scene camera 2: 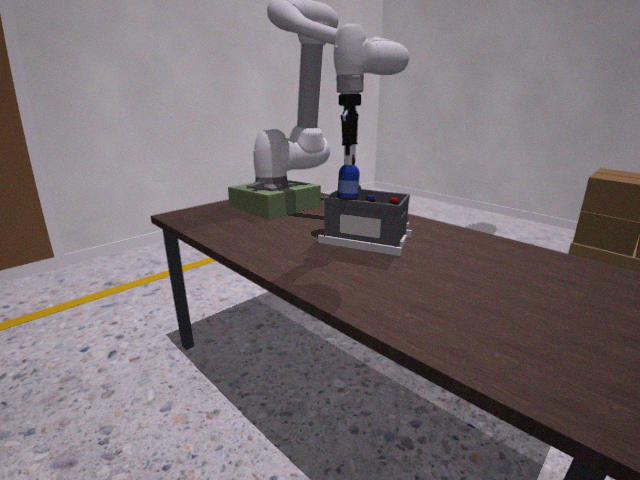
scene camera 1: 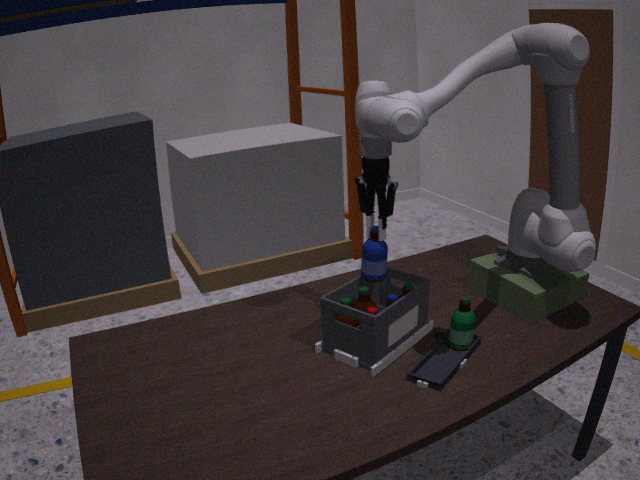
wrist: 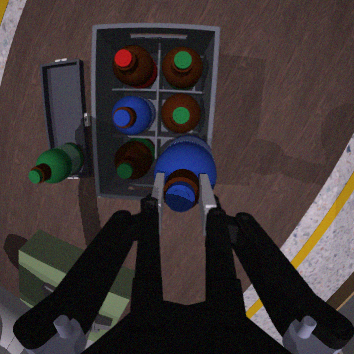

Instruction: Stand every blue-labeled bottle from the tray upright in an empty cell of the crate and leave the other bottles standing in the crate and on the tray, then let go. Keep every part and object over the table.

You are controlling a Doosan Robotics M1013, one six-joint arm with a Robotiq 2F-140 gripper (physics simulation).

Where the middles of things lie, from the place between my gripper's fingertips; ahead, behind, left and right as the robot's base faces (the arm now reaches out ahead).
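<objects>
Red-capped bottle (wrist: 132, 64): 21 cm below my hand, 12 cm to the left of it, 13 cm ahead of it.
</objects>
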